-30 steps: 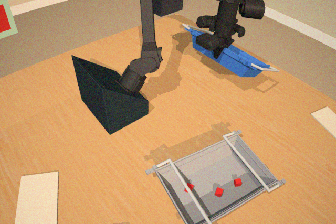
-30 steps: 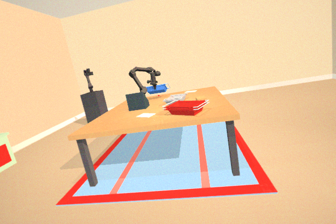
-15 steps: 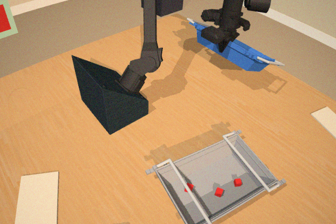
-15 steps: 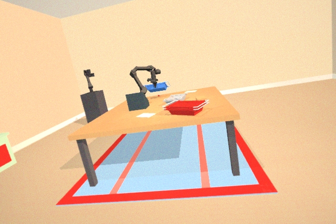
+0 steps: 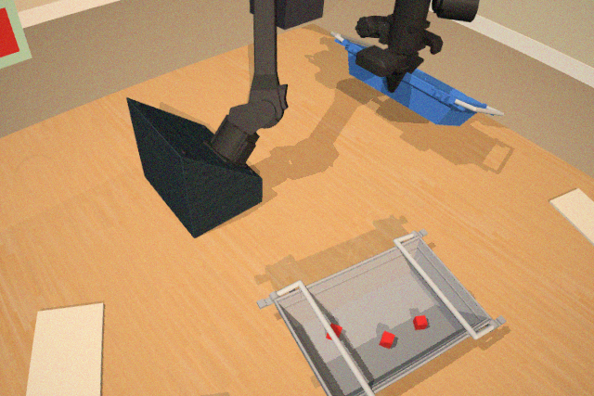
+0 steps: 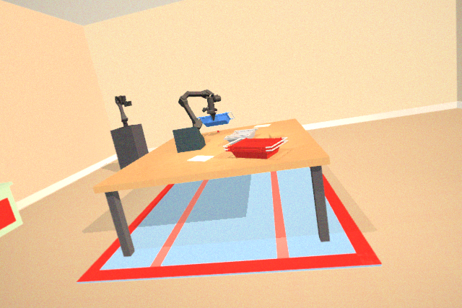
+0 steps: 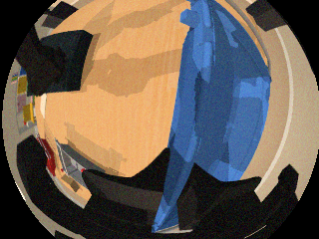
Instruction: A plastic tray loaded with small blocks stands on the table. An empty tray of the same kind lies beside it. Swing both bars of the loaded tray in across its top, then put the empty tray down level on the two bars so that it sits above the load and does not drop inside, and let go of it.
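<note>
Right now the blue tray is 70 mm to the left of my gripper tip.
</note>
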